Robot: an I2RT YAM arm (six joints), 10 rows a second.
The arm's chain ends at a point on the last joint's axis. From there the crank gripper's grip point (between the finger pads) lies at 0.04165 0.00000 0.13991 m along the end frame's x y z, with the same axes.
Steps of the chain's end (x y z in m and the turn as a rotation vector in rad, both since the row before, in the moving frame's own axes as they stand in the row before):
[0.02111 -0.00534 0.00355 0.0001 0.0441 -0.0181]
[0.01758 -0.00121 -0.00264 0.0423 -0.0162 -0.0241]
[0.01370 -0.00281 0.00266 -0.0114 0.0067 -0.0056]
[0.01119 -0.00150 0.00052 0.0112 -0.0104 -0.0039]
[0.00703 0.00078 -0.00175 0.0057 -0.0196 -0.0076]
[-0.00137 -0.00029 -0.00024 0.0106 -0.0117 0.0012]
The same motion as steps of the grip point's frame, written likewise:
[0.02723 -0.00616 0.00158 0.0001 0.0441 -0.0181]
[0.01523 -0.00812 -0.00213 0.0423 -0.0162 -0.0241]
[0.01464 -0.00145 0.00237 -0.0114 0.0067 -0.0056]
[0.00973 -0.00323 0.00094 0.0112 -0.0104 -0.0039]
[0.00428 -0.00033 -0.00096 0.0057 -0.0196 -0.0076]
[-0.00301 -0.00173 0.00023 0.0106 -0.0117 0.0012]

